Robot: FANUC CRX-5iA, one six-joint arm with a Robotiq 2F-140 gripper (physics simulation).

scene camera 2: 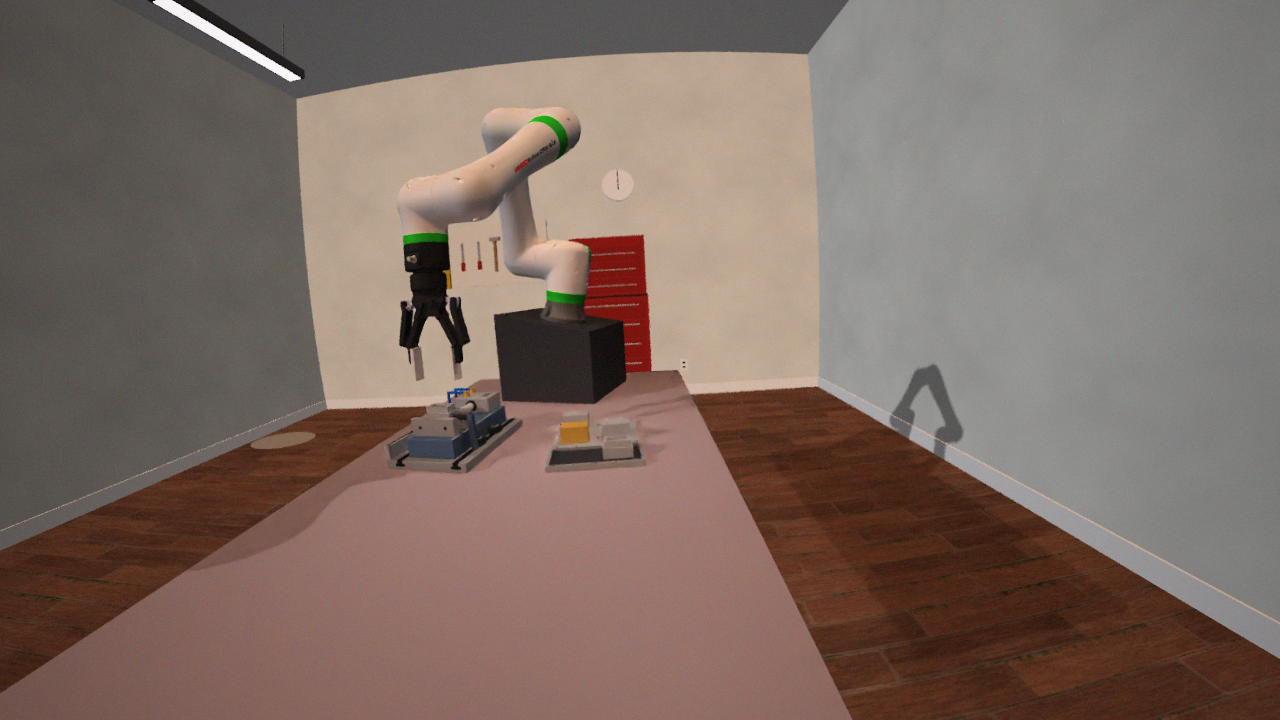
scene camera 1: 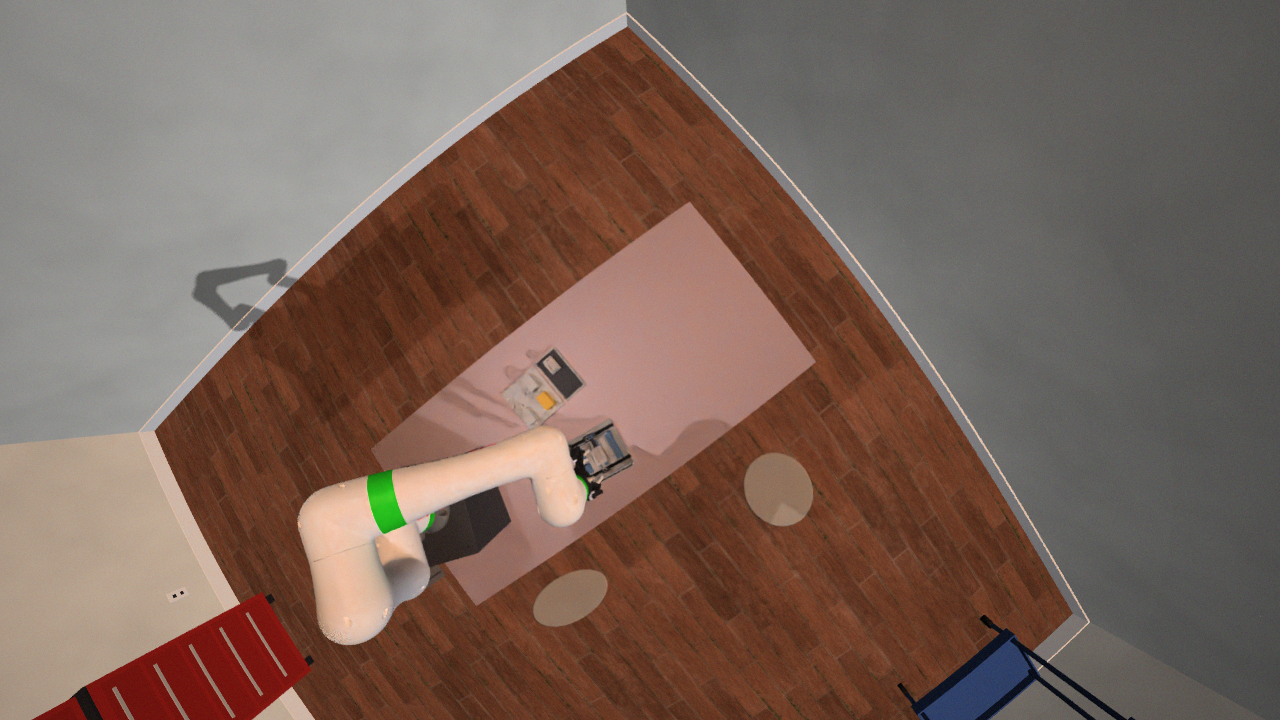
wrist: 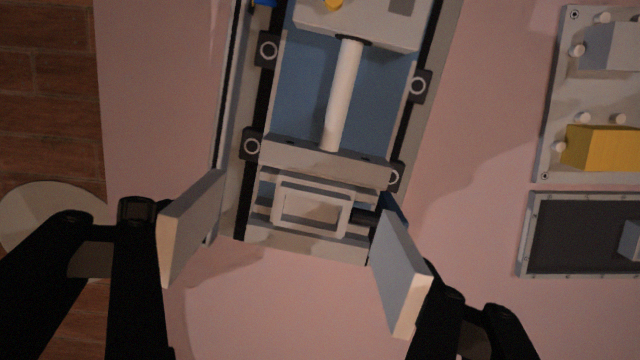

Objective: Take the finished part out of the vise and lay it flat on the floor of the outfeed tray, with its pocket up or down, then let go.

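Places are measured from the arm's base along level axes (x right, y ahead, z up), in centimetres.
Where they show: gripper, fingertip midpoint: [scene camera 2: 437, 379] [scene camera 1: 592, 465] [wrist: 299, 214]; arm's base, link origin: [scene camera 2: 563, 319].
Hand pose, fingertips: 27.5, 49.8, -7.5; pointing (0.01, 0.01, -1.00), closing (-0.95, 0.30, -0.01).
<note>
Each offset is from my fingertips to the top centre of the thing, as dx, dy, dz. "pt": to the spot under its first point.
The finished part {-0.4, +2.0, -5.1} [wrist: 311, 209], a pale grey rectangular block with its pocket facing up, sits between the jaws near the end of the vise {-2.0, -4.4, -6.7} [scene camera 1: 612, 447] [scene camera 2: 434, 445] [wrist: 325, 162]. A dark cylinder {pt -4.4, +3.2, -7.0} [wrist: 364, 216] points at its right end in the wrist view. My gripper [scene camera 2: 437, 371] [wrist: 299, 214] is open and empty, with its fingers pointing down. It hangs well above the vise; in the wrist view its fingers appear on either side of the part. The outfeed tray [scene camera 1: 566, 381] [scene camera 2: 577, 455] [wrist: 575, 237] has a dark floor and holds another pale block {-36.8, +11.2, -12.5} [scene camera 2: 617, 447] [wrist: 631, 241].
A pale plate {pt -28.7, -4.4, -15.8} [wrist: 600, 95] with short pegs lies directly beside the tray. It carries a yellow block {-28.6, +0.4, -12.2} [scene camera 1: 545, 400] [scene camera 2: 574, 433] [wrist: 612, 148] and a grey block {pt -26.8, -8.7, -12.2} [wrist: 617, 46]. The dark robot pedestal [scene camera 2: 554, 358] stands behind. The table edge runs near the vise's far side from the tray.
</note>
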